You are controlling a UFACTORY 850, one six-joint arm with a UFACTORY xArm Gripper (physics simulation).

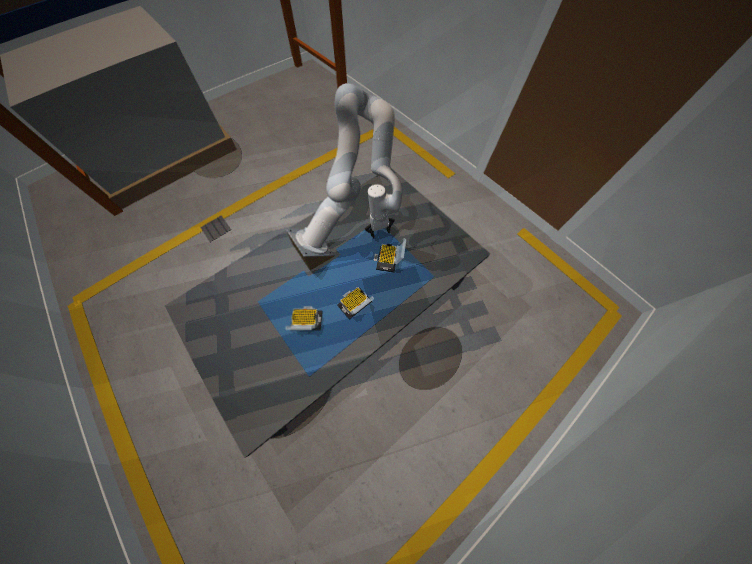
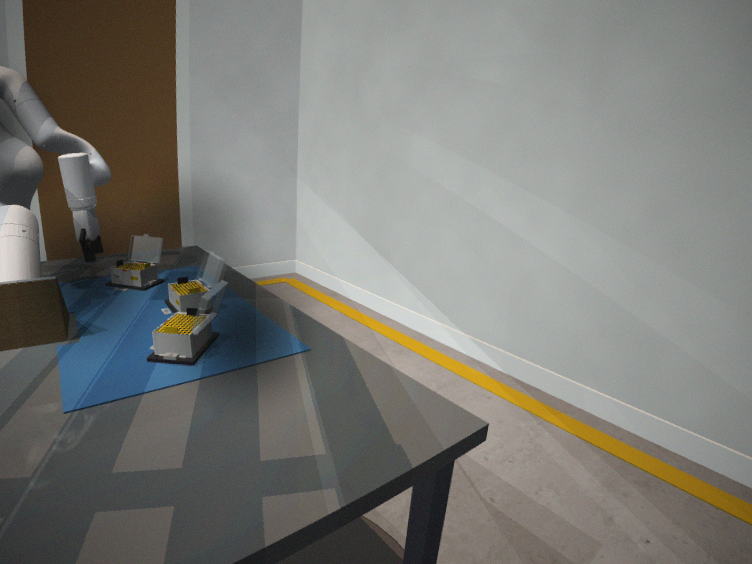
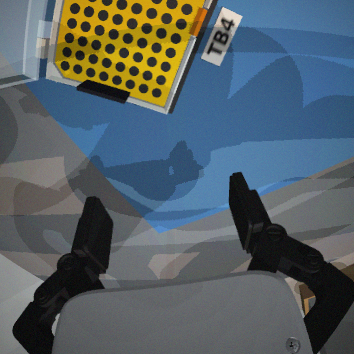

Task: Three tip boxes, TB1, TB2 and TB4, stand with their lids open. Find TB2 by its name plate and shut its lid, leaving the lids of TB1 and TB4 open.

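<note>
Box TB4 (image 1: 387, 254) (image 2: 134, 274) (image 3: 120, 45) has a yellow tip rack and stands nearest the gripper. Its plate (image 3: 221, 36) reads TB4, and its clear lid (image 1: 400, 250) (image 2: 145, 248) is open. A middle box (image 1: 354, 300) (image 2: 189, 293) and a box at the other end (image 1: 304, 317) (image 2: 182, 336) also stand with lids open; their plates are too small to read, so I cannot tell which is TB2. My gripper (image 1: 380, 234) (image 2: 92, 254) (image 3: 165, 198) is open and empty, pointing down above the mat's corner, beside TB4 and apart from it.
The boxes stand on a blue mat (image 1: 311, 358) (image 2: 78, 394) (image 3: 270, 110) on a dark table (image 1: 242, 418) (image 2: 388, 437). The arm's base (image 1: 311, 241) is at the table's back edge. A large grey cabinet (image 1: 127, 115) stands apart on the floor.
</note>
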